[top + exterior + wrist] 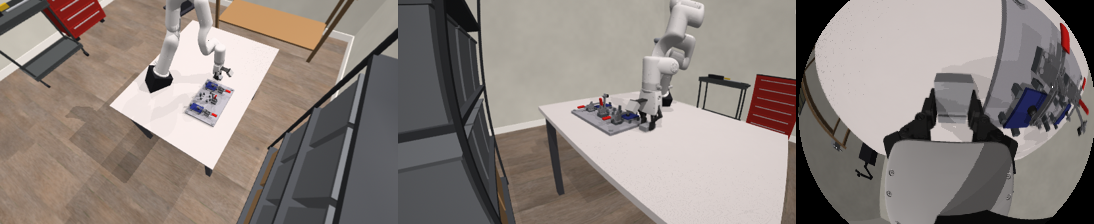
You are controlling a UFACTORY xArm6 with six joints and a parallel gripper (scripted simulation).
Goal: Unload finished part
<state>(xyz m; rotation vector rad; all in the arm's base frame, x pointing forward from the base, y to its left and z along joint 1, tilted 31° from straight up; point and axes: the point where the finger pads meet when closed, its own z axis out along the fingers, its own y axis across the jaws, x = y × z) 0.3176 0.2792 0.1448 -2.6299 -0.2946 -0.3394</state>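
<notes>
The grey finished part lies 10 mm behind my hand and 10 mm below it. Also, from my hand: blue blank 30 mm ahead, 110 mm to the right; then grey fixture plate 110 mm ahead, 200 mm to the right, 20 mm below.
</notes>
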